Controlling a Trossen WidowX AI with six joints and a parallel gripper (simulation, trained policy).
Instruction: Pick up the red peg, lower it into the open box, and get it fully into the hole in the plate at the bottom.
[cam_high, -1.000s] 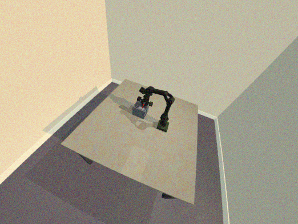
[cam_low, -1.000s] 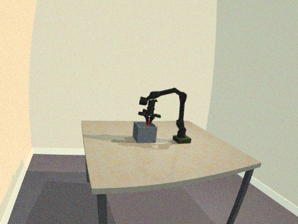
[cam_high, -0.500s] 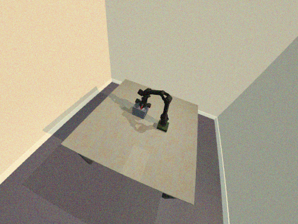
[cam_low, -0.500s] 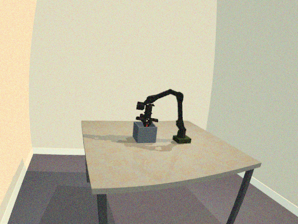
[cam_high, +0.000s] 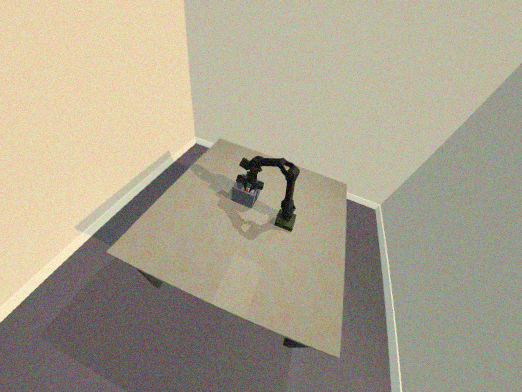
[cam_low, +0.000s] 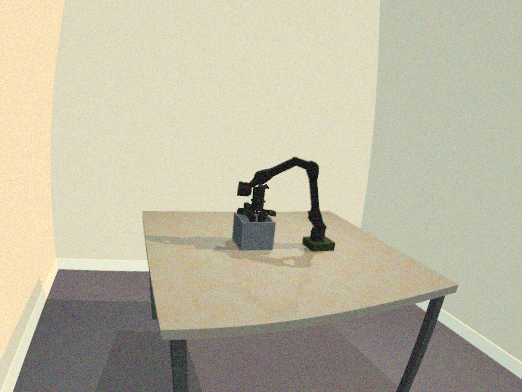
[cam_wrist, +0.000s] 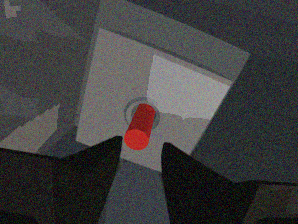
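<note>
Right now the red peg is 1 cm ahead of my gripper tip, 1 cm to the right of it and 3 cm below it. The rest, counted from my gripper tip: grey plate: 1 cm ahead, 1 cm to the right, 3 cm below.
</note>
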